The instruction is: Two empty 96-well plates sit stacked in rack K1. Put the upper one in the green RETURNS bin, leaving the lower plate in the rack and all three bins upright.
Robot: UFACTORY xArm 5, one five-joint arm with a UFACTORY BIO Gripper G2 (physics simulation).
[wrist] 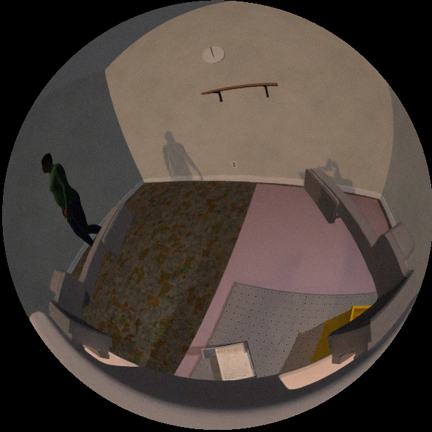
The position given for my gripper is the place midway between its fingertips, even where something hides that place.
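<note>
I can see a yellow bin [322, 349] here and a pale 96-well plate [234, 364], and my gripper [209, 191] is showing too.
</note>
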